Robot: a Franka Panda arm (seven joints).
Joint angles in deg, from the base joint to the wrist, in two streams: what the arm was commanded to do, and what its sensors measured. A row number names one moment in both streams.
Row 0, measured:
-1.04, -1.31, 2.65, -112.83, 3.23, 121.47, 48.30
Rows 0 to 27, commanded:
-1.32, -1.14, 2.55, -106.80, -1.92, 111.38, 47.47
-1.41, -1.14, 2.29, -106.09, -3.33, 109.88, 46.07
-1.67, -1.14, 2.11, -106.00, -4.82, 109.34, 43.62
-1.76, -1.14, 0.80, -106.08, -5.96, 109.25, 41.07
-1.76, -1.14, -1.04, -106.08, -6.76, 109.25, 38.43
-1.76, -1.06, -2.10, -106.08, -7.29, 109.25, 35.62
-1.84, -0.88, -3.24, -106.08, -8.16, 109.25, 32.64
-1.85, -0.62, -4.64, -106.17, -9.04, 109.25, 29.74
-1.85, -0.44, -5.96, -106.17, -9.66, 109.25, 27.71
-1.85, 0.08, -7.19, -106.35, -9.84, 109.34, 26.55
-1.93, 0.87, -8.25, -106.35, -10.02, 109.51, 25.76
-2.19, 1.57, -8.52, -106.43, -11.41, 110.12, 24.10
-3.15, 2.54, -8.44, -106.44, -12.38, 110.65, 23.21
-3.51, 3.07, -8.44, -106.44, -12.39, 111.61, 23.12
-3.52, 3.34, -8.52, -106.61, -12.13, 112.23, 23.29
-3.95, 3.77, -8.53, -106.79, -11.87, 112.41, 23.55
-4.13, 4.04, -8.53, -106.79, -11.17, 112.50, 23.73
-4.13, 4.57, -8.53, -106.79, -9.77, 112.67, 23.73
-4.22, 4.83, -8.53, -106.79, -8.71, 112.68, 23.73
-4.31, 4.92, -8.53, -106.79, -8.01, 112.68, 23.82
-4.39, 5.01, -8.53, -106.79, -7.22, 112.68, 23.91
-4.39, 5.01, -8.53, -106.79, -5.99, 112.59, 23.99
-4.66, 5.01, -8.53, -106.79, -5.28, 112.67, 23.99
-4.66, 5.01, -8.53, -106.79, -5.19, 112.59, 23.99
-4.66, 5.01, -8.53, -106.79, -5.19, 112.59, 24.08
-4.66, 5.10, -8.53, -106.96, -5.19, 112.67, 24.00
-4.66, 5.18, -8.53, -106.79, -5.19, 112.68, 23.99
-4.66, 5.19, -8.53, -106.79, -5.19, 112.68, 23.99
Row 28, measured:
-4.20, 5.04, -8.89, -107.16, -5.98, 111.98, 23.96
